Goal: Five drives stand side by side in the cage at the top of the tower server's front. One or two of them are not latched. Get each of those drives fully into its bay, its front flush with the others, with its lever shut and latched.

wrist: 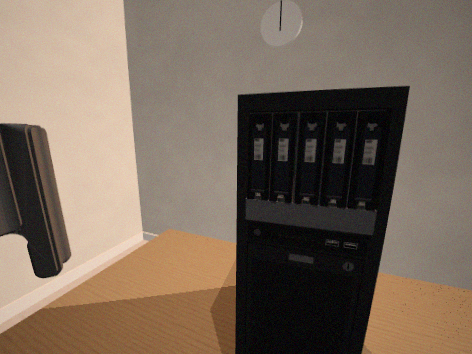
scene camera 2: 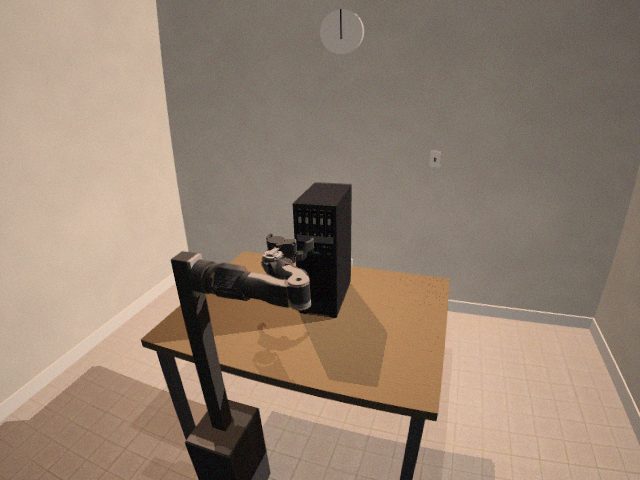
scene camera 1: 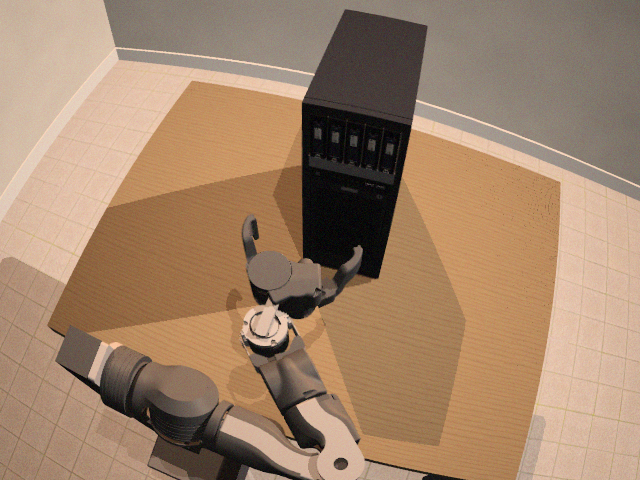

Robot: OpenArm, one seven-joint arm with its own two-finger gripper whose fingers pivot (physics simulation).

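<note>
The black tower server (scene camera 1: 343, 222) (scene camera 2: 343, 248) (wrist: 305, 310) stands upright on the table. Five drives stand side by side in its top cage: the leftmost drive (wrist: 258, 172), the second (wrist: 282, 172), the middle (wrist: 309, 175), the fourth (wrist: 337, 175) and the rightmost (wrist: 366, 179). Their fronts look level with one another and their levers look shut, with none visibly sticking out; the dark picture hides whether each latch has caught. My gripper (scene camera 1: 303, 235) (scene camera 2: 290, 239) is wide open and empty, in front of the server, lower than the cage and toward its left side. One finger shows at the wrist view's left edge.
A grey strip (wrist: 310, 217) runs below the drive cage. The wooden table (scene camera 1: 496, 310) (scene camera 2: 413, 330) (wrist: 175, 265) extends on both sides of the server. The arm's column (scene camera 2: 204, 330) stands at the table's front left. A wall is behind the server.
</note>
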